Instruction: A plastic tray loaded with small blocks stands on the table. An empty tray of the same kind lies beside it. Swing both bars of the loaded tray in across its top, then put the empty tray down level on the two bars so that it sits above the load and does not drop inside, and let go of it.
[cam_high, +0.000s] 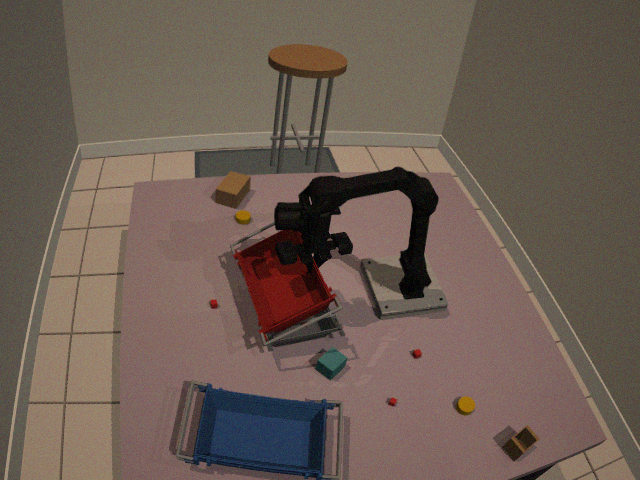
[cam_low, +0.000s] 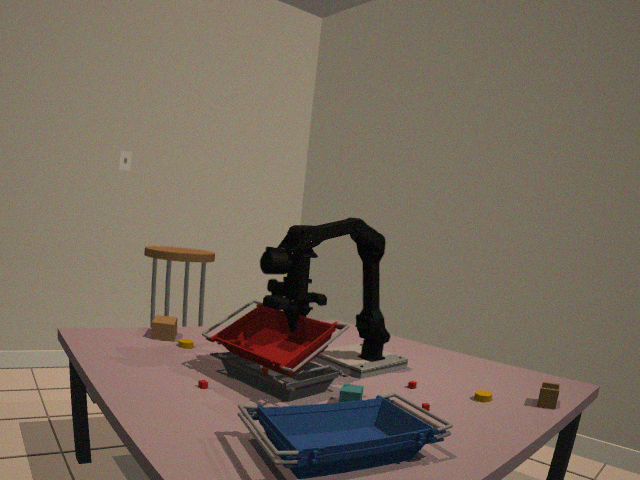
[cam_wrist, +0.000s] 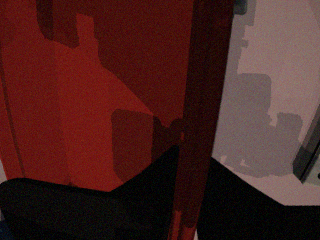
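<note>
My gripper tip is now 8 cm short of the red tray and 1 cm to the right of it. From my gripper tip the other things lie so: teal cube: 22 cm to the left, 12 cm below, 3 cm behind; small brown box: 56 cm to the left, 46 cm behind, 13 cm below; tan box: 51 cm to the right, 17 cm ahead, 11 cm below.
</note>
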